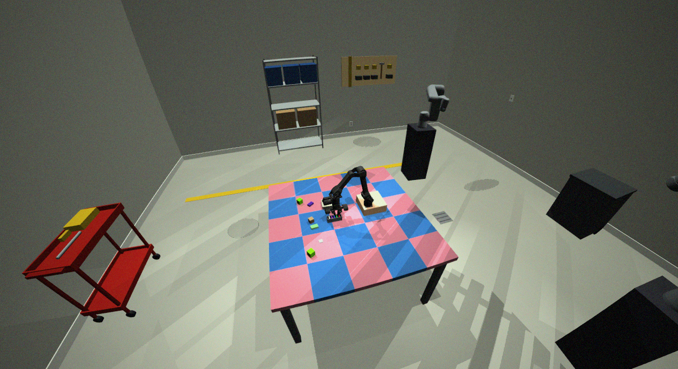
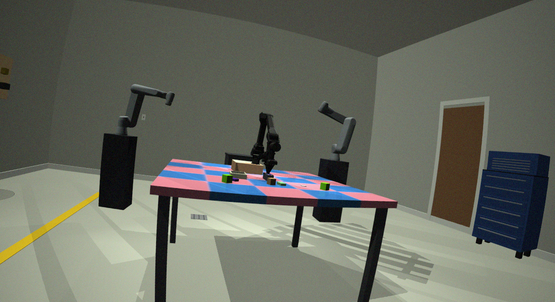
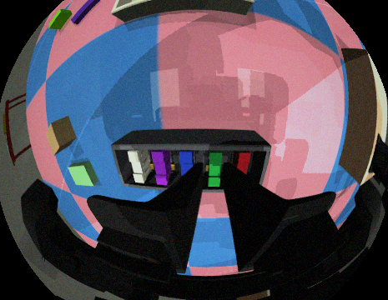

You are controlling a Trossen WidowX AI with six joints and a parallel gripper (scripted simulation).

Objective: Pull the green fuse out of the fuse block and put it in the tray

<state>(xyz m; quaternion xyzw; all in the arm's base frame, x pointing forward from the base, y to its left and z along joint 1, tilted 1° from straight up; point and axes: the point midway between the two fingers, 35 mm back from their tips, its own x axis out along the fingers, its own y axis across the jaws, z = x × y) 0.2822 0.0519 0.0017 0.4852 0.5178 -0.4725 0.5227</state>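
My gripper tip is 2 cm short of the blue fuse and 1 cm above it. Round my gripper tip: red fuse (2 cm behind, 1 cm below); grey tray (4 cm ahead, 20 cm to the right, 3 cm below); green fuse (1 cm below).
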